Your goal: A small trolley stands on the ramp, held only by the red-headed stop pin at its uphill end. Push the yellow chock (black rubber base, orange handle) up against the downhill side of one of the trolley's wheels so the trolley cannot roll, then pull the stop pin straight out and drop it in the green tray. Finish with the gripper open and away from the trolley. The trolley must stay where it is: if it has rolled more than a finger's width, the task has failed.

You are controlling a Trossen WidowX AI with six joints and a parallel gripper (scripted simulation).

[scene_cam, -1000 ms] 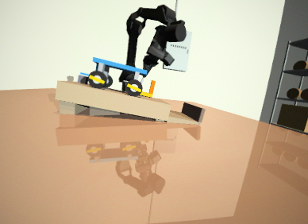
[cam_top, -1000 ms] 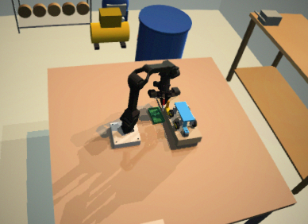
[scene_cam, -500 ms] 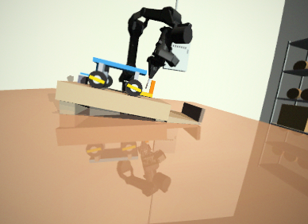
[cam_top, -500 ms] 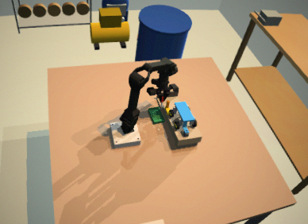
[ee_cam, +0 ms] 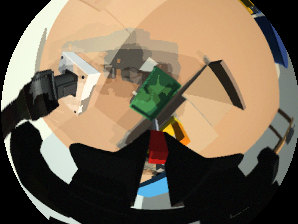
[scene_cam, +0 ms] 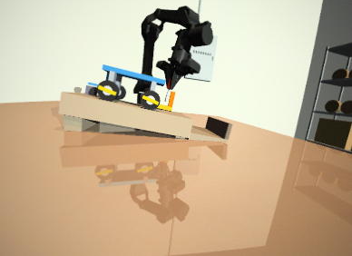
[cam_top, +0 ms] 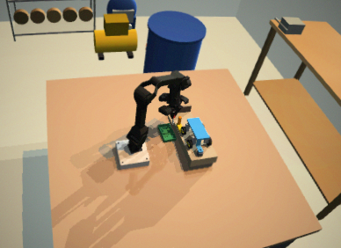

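Right now my gripper tip is right at the red-headed stop pin. Also, from my gripper tip: yellow chock: 5 cm below, 4 cm ahead, 3 cm to the right; blue-decked trolley: 13 cm to the right, 8 cm ahead, 2 cm below.
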